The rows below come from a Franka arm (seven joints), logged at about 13 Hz.
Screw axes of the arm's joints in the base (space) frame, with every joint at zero. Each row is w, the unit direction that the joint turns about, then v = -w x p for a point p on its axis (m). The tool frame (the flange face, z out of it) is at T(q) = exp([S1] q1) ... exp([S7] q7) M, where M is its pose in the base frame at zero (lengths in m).
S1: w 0 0 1 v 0 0 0
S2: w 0 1 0 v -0.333 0 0
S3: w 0 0 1 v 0 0 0
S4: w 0 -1 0 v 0.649 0 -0.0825
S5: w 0 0 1 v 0 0 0
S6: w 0 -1 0 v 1.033 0 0
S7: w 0 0 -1 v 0 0.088 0
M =
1 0 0 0.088
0 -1 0 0
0 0 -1 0.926
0 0 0 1
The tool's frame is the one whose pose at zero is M.
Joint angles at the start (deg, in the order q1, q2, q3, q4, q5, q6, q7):
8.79 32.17 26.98 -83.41 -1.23 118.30 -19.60
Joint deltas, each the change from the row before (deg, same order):
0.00 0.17 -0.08 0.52 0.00 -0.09 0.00
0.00 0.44 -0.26 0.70 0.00 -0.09 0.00
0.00 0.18 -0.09 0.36 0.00 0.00 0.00
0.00 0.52 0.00 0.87 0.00 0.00 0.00
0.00 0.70 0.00 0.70 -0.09 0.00 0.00
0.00 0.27 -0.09 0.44 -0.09 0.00 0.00
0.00 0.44 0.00 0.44 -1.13 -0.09 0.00
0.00 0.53 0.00 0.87 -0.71 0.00 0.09
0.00 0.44 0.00 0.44 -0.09 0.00 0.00
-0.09 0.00 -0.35 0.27 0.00 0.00 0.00
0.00 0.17 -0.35 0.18 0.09 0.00 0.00
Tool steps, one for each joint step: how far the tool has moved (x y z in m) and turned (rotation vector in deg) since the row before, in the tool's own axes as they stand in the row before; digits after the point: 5 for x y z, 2 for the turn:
0.00117 0.00194 -0.00217 -0.08 0.26 0.12
0.00083 0.00468 -0.00056 -0.06 0.20 0.33
0.00072 0.00189 -0.00088 -0.06 0.19 0.12
0.00237 0.00273 -0.00119 0.04 0.44 0.15
0.00149 0.00308 0.00227 0.13 0.12 0.15
0.00081 0.00235 -0.00048 -0.11 0.17 0.11
0.00041 0.00283 0.00159 -0.78 -0.33 -0.41
0.00199 0.00346 -0.00096 -0.56 0.22 -0.08
0.00082 0.00197 0.00154 0.05 0.06 0.09
-0.00079 0.00479 -0.00228 -0.32 0.17 0.37
-0.00091 0.00394 0.00069 -0.09 -0.02 0.36

